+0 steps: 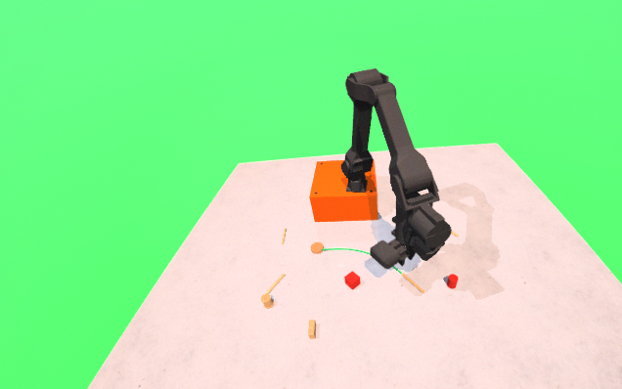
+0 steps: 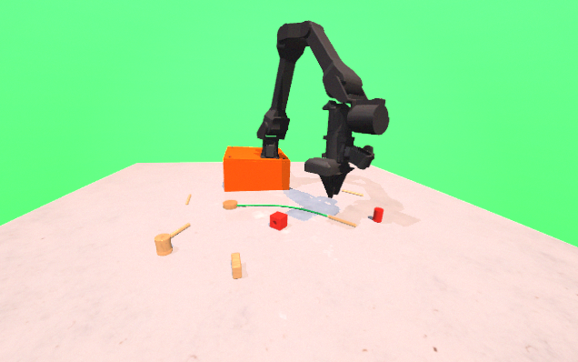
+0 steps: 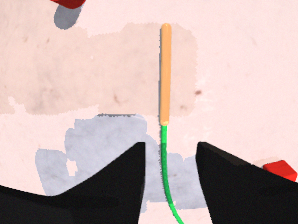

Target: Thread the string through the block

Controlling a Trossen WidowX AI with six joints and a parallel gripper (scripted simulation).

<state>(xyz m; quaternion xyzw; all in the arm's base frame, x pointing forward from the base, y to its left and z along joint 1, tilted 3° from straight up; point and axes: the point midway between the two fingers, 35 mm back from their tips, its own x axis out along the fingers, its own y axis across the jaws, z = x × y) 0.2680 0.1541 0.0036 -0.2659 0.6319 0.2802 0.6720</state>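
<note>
The thin wooden stick lies 1 cm ahead of my gripper tip, 1 cm to the left of it and 6 cm below it. From my gripper tip the other things lie so: red cube 4 cm ahead, 13 cm to the right, 4 cm below; then red cylinder 2 cm ahead, 12 cm to the left, 4 cm below; then round wooden button 7 cm behind, 26 cm to the right, 5 cm below.
</note>
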